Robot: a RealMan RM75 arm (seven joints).
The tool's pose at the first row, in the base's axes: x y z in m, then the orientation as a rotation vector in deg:
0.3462, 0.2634, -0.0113, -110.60, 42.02, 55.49
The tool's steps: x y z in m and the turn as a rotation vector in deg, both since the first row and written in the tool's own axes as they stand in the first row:
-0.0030, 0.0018, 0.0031, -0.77, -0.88, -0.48
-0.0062, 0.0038, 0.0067, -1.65, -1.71, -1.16
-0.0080, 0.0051, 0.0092, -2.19, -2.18, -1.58
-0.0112, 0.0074, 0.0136, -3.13, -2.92, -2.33
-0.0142, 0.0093, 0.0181, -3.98, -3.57, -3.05
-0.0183, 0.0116, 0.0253, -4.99, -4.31, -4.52
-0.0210, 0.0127, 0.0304, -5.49, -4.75, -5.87
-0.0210, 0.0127, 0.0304, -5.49, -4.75, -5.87
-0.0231, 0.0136, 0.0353, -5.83, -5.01, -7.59
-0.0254, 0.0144, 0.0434, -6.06, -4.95, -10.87
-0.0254, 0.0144, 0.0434, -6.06, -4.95, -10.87
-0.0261, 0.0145, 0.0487, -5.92, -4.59, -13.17
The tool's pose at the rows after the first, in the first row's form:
0.3421, 0.2656, -0.0106, -110.81, 40.75, 56.40
0.3376, 0.2682, -0.0101, -111.18, 39.25, 57.20
0.3348, 0.2699, -0.0100, -111.43, 38.35, 57.65
0.3298, 0.2731, -0.0098, -111.89, 36.79, 58.35
0.3251, 0.2764, -0.0097, -112.32, 35.35, 58.93
0.3187, 0.2821, -0.0098, -112.94, 33.02, 59.20
0.3146, 0.2863, -0.0098, -113.29, 31.17, 59.00
0.3146, 0.2863, -0.0098, -113.29, 31.17, 59.00
0.3111, 0.2904, -0.0101, -113.65, 29.12, 58.31
0.3064, 0.2974, -0.0114, -114.30, 25.69, 56.27
0.3064, 0.2974, -0.0114, -114.30, 25.69, 56.27
0.3041, 0.3020, -0.0127, -114.66, 23.59, 54.40

